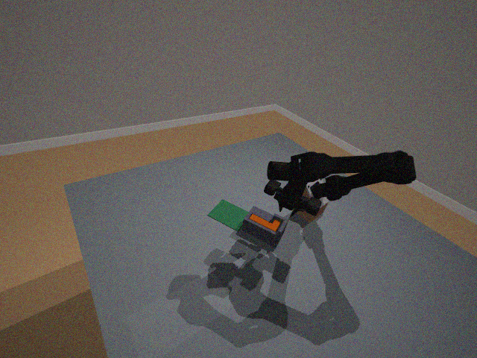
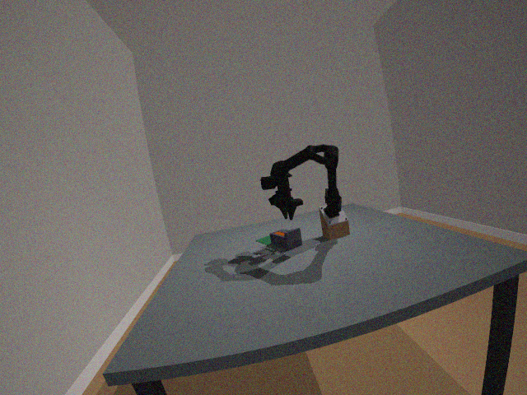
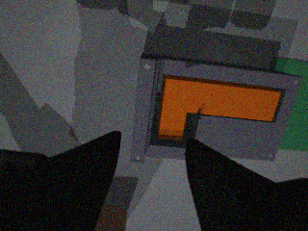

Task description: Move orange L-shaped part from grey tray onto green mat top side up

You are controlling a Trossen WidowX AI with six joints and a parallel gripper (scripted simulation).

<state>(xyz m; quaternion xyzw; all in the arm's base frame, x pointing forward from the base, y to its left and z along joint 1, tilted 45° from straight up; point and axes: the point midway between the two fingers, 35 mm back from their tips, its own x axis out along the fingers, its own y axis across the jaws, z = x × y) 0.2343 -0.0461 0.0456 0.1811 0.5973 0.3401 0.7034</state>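
The orange L-shaped part lies 10 mm ahead of my gripper tip, 50 mm to the right of it and 100 mm below it. The rest, counted from my gripper tip: green mat: 50 mm ahead, 210 mm to the right, 160 mm below.
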